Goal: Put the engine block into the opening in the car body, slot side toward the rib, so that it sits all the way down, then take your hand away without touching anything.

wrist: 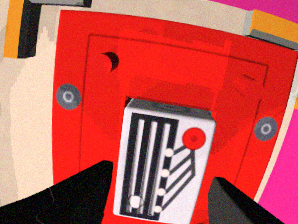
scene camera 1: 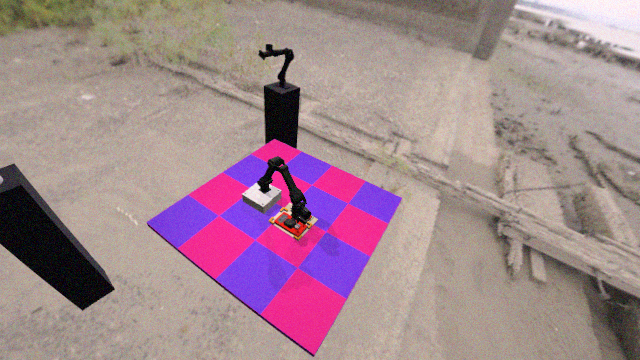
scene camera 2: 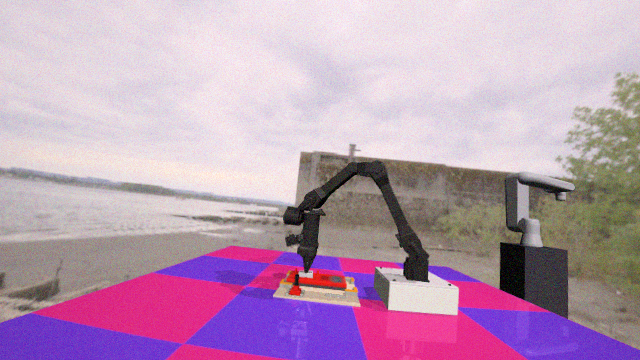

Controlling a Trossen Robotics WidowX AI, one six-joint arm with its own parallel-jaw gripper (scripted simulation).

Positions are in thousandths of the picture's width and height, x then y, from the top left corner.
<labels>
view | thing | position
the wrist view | my gripper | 545, 801
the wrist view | red car body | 344, 279
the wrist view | engine block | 552, 672
</labels>
